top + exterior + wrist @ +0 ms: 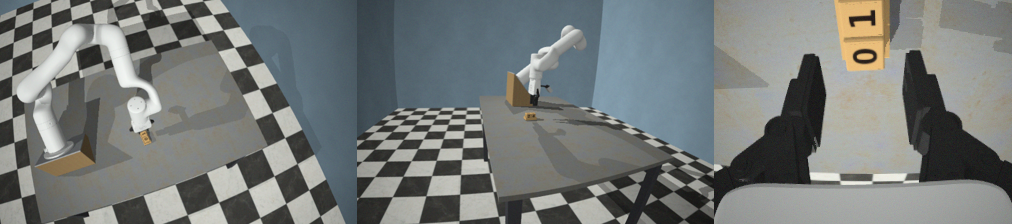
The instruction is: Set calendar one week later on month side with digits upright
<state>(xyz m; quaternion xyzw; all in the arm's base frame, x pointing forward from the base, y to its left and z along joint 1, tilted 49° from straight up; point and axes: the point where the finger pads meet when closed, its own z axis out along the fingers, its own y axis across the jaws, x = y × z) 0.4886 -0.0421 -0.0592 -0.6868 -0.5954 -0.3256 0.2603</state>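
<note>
Right now my hand is 110 mm above the tray and 20 mm to the left of it.
</note>
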